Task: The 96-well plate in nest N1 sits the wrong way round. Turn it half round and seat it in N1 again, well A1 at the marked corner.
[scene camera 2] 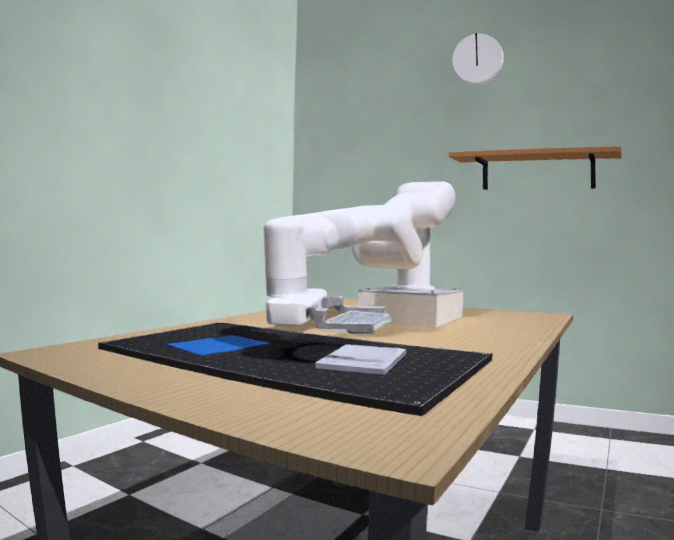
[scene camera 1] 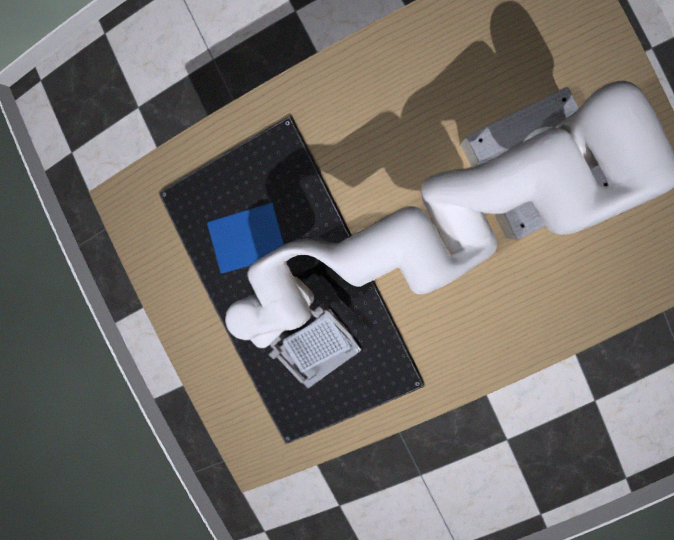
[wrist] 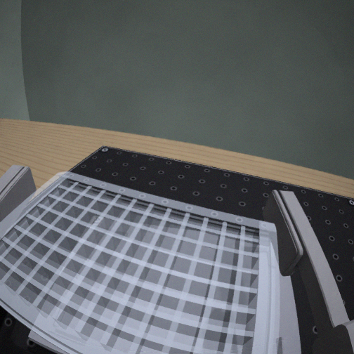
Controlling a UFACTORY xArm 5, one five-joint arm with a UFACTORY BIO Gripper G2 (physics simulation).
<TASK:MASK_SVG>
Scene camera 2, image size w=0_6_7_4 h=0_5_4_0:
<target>my gripper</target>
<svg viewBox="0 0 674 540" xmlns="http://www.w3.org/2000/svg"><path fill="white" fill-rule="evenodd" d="M267 293L267 296L275 297L266 302L267 323L270 325L302 325L308 320L313 319L315 325L320 329L346 329L348 333L373 334L373 322L327 322L325 320L327 309L335 306L339 312L351 310L386 313L384 306L345 306L343 296L331 297L331 295L327 295L324 289L307 289L304 293L289 295Z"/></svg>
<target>clear 96-well plate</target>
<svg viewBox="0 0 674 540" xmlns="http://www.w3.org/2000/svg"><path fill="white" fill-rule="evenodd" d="M319 328L319 331L356 336L368 335L348 333L346 329ZM326 320L327 322L373 322L374 331L391 322L389 314L351 310Z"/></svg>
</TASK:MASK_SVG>
